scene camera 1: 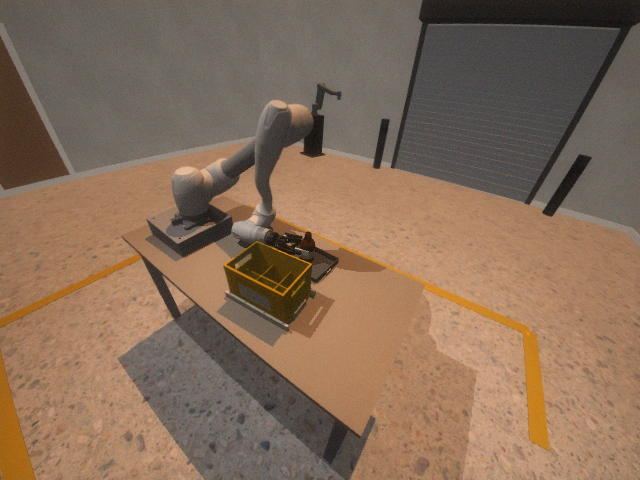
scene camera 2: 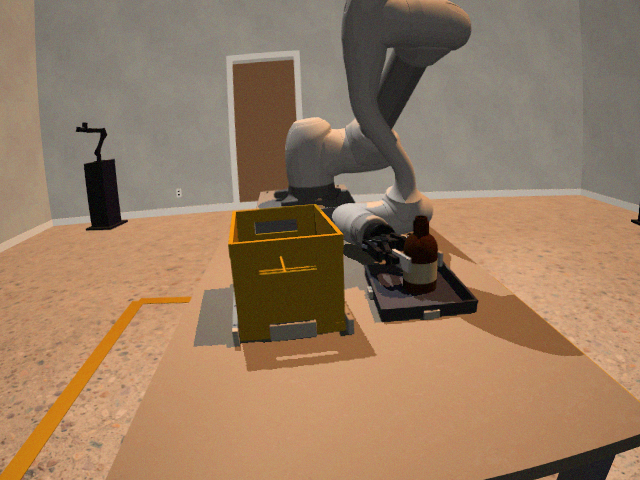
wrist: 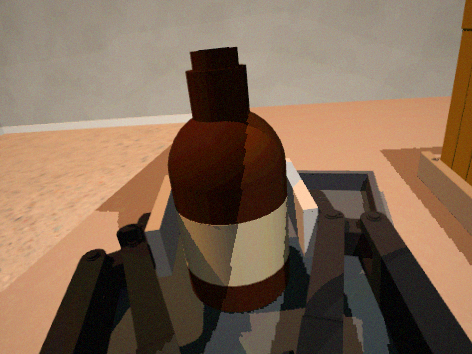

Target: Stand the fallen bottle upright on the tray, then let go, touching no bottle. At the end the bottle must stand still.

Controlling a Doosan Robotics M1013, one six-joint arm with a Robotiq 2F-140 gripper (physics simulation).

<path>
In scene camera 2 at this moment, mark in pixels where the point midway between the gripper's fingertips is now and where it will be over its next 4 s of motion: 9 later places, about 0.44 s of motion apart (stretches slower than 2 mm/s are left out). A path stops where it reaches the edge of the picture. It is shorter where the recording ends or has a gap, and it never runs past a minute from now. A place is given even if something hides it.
My gripper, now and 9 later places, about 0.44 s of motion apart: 426, 262; 425, 261; 425, 262; 430, 267; 431, 268; 431, 267; 431, 268; 431, 269; 429, 268; 427, 266
</path>
